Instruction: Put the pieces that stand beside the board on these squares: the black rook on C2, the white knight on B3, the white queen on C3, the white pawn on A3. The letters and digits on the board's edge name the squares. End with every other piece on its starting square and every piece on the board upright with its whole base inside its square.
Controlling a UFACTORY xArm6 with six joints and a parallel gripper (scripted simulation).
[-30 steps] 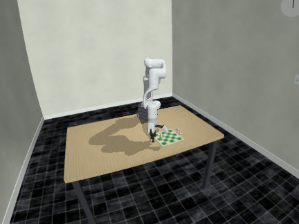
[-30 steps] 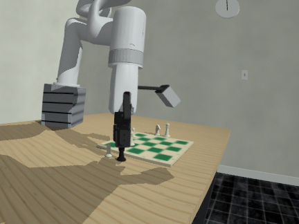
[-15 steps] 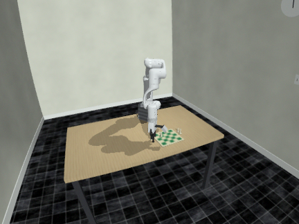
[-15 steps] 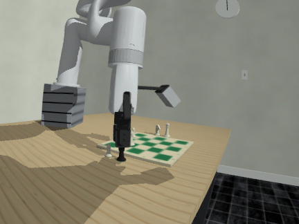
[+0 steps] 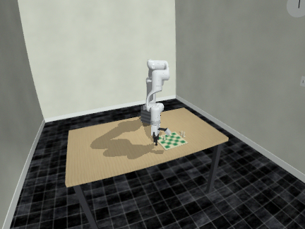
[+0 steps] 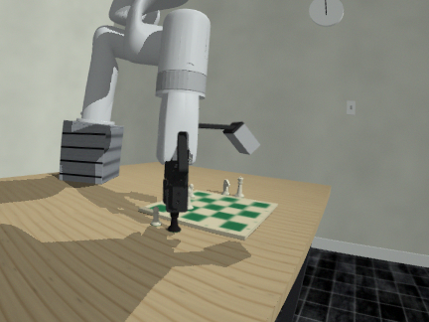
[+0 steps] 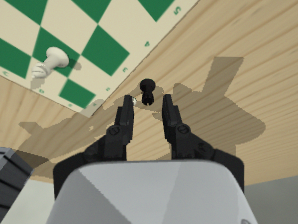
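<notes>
Now: the black rook 40 mm below my hand. Round my hand: chessboard (140 mm to the left, 60 mm below, 10 mm behind); white knight (90 mm to the left, 50 mm behind, 30 mm below).
</notes>
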